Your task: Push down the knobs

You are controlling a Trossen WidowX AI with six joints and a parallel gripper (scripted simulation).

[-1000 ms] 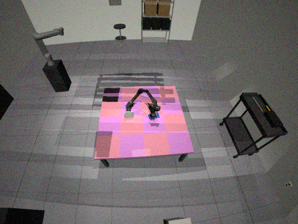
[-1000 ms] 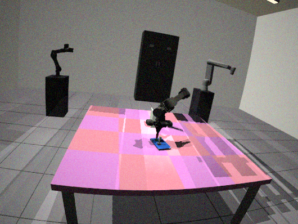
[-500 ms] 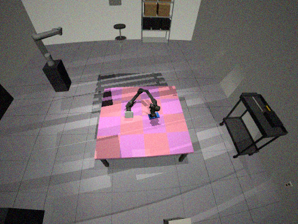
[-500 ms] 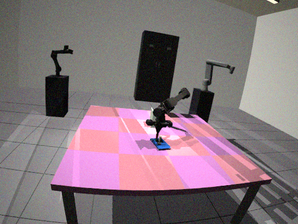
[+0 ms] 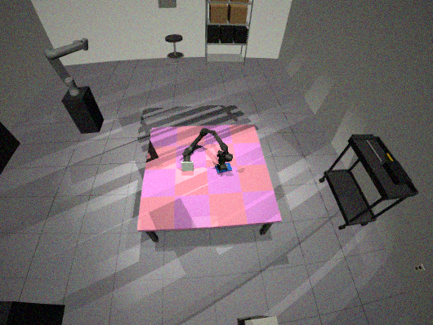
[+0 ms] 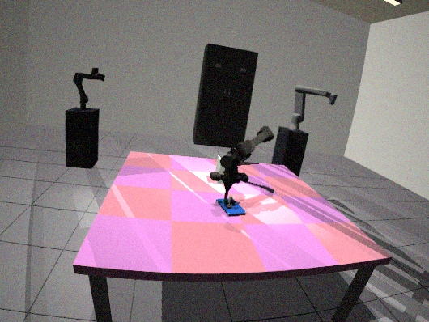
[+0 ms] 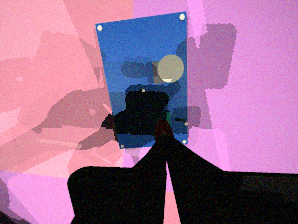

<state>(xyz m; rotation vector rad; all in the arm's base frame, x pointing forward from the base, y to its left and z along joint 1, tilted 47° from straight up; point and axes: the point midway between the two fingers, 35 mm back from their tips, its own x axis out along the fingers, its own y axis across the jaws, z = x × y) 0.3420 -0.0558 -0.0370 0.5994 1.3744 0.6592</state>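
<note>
The red knob lies 1 cm below my gripper tip.
</note>
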